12 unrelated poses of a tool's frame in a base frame.
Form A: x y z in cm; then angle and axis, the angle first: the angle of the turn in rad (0 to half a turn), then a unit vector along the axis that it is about.
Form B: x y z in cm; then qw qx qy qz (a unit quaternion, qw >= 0). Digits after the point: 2 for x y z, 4 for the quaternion.
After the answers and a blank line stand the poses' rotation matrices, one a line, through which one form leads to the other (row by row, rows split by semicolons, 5 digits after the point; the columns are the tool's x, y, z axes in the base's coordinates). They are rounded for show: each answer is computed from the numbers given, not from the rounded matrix.
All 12 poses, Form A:
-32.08 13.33 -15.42 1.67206 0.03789 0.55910 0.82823
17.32 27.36 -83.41 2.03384 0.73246 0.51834 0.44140
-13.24 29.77 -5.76 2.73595 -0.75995 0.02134 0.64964
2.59 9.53 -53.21 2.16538 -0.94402 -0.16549 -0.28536
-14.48 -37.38 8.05 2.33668 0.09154 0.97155 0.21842
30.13 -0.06 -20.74 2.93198 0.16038 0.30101 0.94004
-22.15 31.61 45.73 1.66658 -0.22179 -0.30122 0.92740
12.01 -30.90 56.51 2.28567 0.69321 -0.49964 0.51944
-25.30 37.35 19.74 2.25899 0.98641 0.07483 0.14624
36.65 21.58 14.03 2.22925 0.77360 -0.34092 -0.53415
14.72 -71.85 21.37 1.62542 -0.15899 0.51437 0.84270
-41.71 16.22 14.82 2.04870 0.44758 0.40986 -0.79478
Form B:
-32.08 13.33 -15.42 0.6704 0.0281 0.4148 0.6145
17.32 27.36 -83.41 0.5260 0.6229 0.4408 0.3754
-13.24 29.77 -5.76 0.2014 -0.7444 0.0209 0.6363
2.59 9.53 -53.21 0.4690 -0.8338 -0.1462 -0.2520
-14.48 -37.38 8.05 0.3917 0.0842 0.8939 0.2010
30.13 -0.06 -20.74 0.1046 0.1595 0.2994 0.9349
-22.15 31.61 45.73 0.6724 -0.1642 -0.2229 0.6864
12.01 -30.90 56.51 0.4150 0.6307 -0.4546 0.4726
-25.30 37.35 19.74 0.4271 0.8919 0.0677 0.1322
36.65 21.58 14.03 0.4405 0.6945 -0.3061 -0.4795
14.72 -71.85 21.37 0.6875 -0.1155 0.3735 0.6119
-41.71 16.22 14.82 0.5197 0.3824 0.3502 -0.6790

-0.09951 -0.80066 0.59079; 0.84732 0.24310 0.47218; -0.52168 0.54757 0.65422
0.32946 0.15433 0.93147; 0.94416 -0.05799 -0.32434; 0.00396 0.98632 -0.16481
0.18932 -0.28747 -0.93889; 0.22523 -0.91798 0.32648; -0.95573 -0.27328 -0.10904
0.83023 0.48013 0.28320; 0.00735 -0.51744 0.85569; 0.55738 -0.70833 -0.43312
-0.67899 -0.00685 0.73412; 0.30802 0.90503 0.29332; -0.66641 0.42528 -0.61240
-0.92723 -0.10011 0.36086; 0.29110 -0.79888 0.52636; 0.23559 0.59310 0.76989
-0.04174 -0.84995 -0.52520; 0.99635 0.00377 -0.08530; 0.07448 -0.52684 0.84669
0.14002 -0.96567 0.21881; -0.18113 -0.24224 -0.95316; 0.97344 0.09383 -0.20883
0.95587 0.00774 0.29367; 0.23365 -0.62599 -0.74401; 0.17808 0.77980 -0.60017
0.35276 -0.00263 -0.93571; -0.84759 -0.42455 -0.31834; -0.39642 0.90540 -0.15199
-0.02794 -0.92769 0.37231; 0.75520 0.22443 0.61588; -0.65490 0.29837 0.69432
-0.16745 0.97356 -0.15540; -0.43792 -0.21467 -0.87301; -0.88328 -0.07814 0.46229

